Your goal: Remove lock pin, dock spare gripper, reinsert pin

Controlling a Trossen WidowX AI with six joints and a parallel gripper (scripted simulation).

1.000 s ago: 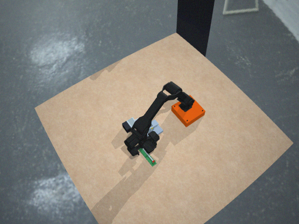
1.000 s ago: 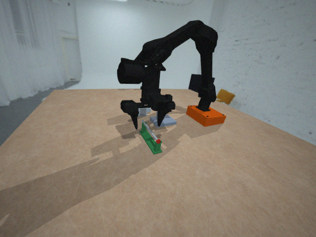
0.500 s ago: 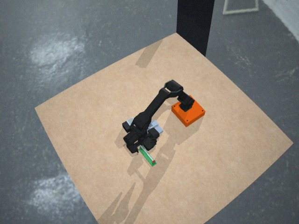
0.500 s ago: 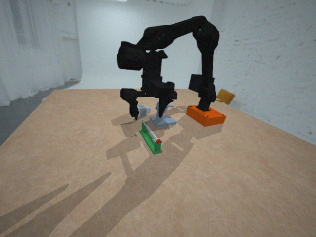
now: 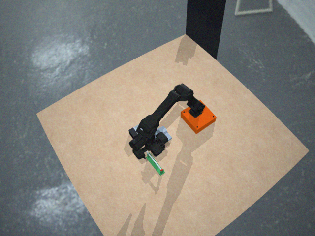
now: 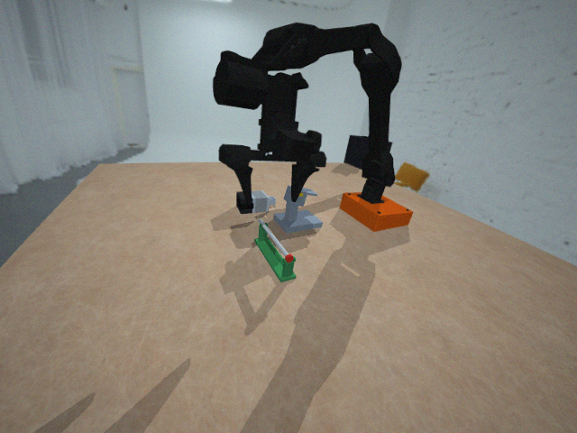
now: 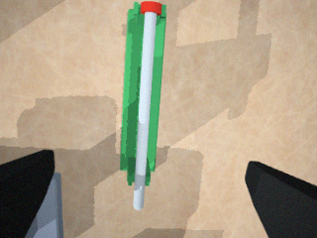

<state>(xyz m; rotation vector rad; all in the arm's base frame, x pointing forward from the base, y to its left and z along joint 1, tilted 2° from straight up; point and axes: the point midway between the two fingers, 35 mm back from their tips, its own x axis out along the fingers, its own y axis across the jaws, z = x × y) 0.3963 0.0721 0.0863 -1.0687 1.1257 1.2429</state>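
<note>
Now: the spare gripper 6 cm behind my gripper tip, 21 cm to the right of it and 9 cm below it. From my gripper tip the other things lie so: mount (12 cm behind, 9 cm to the right, 6 cm below); green cradle (2 cm to the left, 9 cm below).
</note>
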